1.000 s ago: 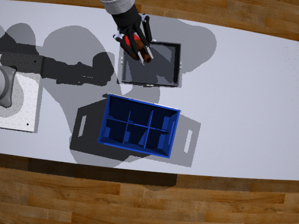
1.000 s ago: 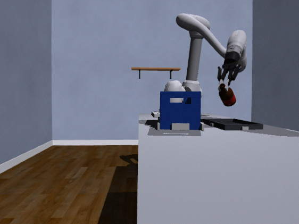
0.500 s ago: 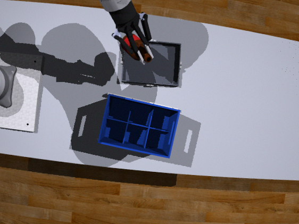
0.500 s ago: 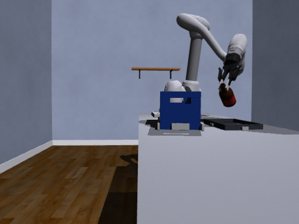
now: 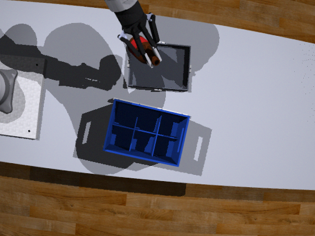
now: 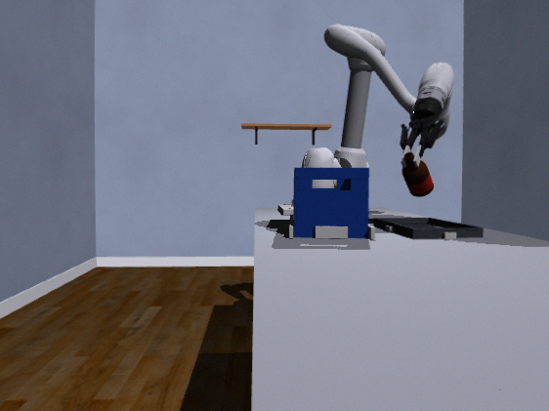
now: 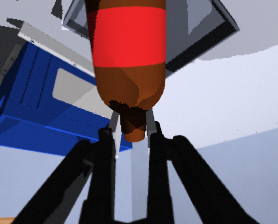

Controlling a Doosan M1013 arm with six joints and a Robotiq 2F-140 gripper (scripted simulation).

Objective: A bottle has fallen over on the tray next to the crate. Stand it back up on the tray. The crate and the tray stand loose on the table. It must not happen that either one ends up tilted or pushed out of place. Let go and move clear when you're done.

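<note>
Now: hand 20 mm past the bottle, 20 mm to the right of it and 50 mm above it. From my hand the other things lie so: blue crate 20 mm ahead, 260 mm to the right, 130 mm below; dark tray 40 mm ahead, 10 mm to the left, 210 mm below.
</note>
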